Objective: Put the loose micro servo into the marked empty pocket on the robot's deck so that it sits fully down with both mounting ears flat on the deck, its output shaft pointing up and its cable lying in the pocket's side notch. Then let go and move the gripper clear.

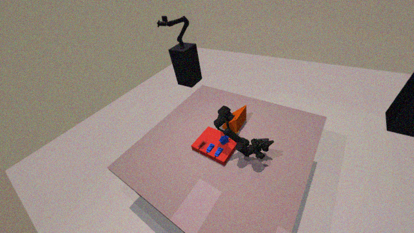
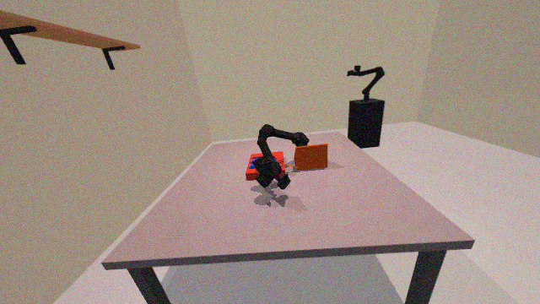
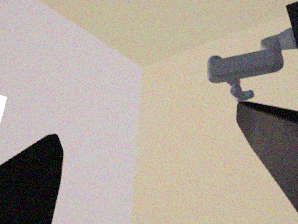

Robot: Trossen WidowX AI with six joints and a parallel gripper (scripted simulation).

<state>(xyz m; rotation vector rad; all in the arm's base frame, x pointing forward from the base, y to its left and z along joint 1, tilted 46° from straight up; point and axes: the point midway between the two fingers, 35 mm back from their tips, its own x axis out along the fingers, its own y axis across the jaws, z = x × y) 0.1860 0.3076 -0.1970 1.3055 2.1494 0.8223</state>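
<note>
Now: gripper tip 390 mm to the left of the red deck, 160 mm above it and 40 mm short of it.
</note>
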